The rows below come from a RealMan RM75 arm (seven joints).
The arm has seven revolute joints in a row. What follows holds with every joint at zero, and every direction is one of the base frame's. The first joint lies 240.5 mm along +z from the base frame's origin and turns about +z. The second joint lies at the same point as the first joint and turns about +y. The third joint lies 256 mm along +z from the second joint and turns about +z. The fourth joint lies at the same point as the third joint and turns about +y. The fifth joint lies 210 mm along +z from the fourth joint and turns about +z. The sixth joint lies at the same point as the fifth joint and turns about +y. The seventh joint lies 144 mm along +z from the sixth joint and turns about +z. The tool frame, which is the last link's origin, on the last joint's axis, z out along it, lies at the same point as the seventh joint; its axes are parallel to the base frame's.
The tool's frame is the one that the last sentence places.
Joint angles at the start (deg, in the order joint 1, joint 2, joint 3, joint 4, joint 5, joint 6, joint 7):
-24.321 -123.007 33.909 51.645 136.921 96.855 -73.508
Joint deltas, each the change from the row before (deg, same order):
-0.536 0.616 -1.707 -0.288 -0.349 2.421 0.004
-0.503 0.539 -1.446 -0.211 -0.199 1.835 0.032
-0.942 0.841 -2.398 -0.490 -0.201 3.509 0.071
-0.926 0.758 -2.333 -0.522 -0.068 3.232 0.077
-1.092 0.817 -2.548 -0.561 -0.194 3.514 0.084
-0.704 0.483 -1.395 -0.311 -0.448 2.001 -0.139
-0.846 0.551 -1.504 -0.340 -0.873 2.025 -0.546
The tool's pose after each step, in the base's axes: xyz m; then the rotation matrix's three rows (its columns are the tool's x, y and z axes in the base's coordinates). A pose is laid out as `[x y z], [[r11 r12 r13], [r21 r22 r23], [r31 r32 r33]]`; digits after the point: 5 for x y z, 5 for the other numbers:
[-0.30247 0.27907 0.01192], [[0.91716 0.35917 0.17267], [0.32054 -0.92230 0.21590], [0.23680 -0.14267 -0.96103]]
[-0.30057 0.27918 0.01745], [[0.91256 0.35881 0.19616], [0.31732 -0.92391 0.21378], [0.25794 -0.13284 -0.95698]]
[-0.29605 0.27844 0.02578], [[0.90369 0.35364 0.24143], [0.31009 -0.92932 0.20053], [0.29527 -0.10635 -0.94948]]
[-0.29168 0.27770 0.03342], [[0.89404 0.34660 0.28384], [0.30261 -0.93442 0.18785], [0.33034 -0.08205 -0.94029]]
[-0.28606 0.27738 0.04198], [[0.88228 0.33354 0.33217], [0.29010 -0.94098 0.17433], [0.37071 -0.05744 -0.92697]]
[-0.28181 0.27798 0.04728], [[0.87358 0.32383 0.36331], [0.28048 -0.94505 0.16795], [0.39773 -0.04482 -0.91641]]
[-0.27638 0.27973 0.05362], [[0.86074 0.31522 0.39971], [0.27066 -0.94841 0.16509], [0.43113 -0.03391 -0.90165]]

